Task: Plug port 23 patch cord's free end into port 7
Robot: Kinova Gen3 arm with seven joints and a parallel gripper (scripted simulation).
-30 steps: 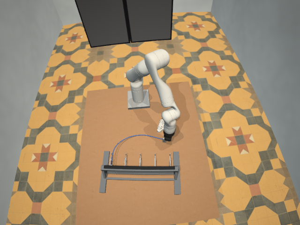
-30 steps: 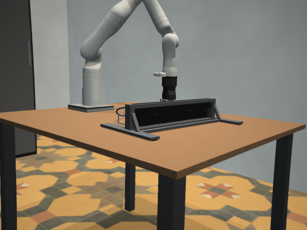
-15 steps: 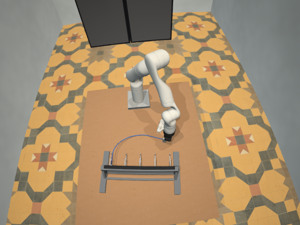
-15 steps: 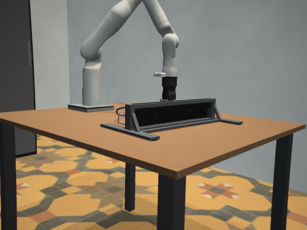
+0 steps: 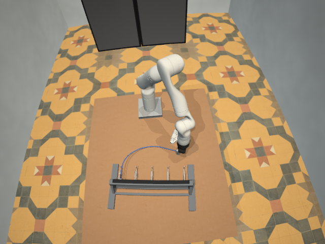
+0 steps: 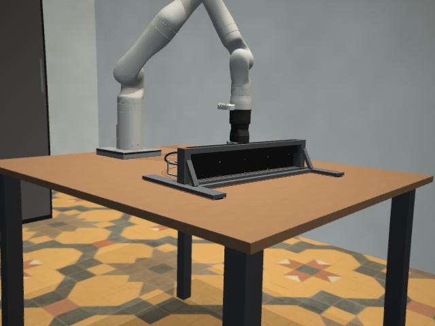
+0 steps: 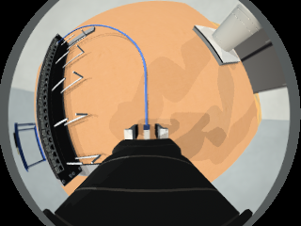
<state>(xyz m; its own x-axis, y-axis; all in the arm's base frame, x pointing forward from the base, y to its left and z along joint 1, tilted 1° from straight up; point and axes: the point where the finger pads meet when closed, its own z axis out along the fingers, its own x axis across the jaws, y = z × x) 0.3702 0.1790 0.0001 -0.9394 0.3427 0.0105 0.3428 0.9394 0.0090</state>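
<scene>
Right now the patch cord plug is 1 cm to the left of my hand and 2 cm below it.
</scene>
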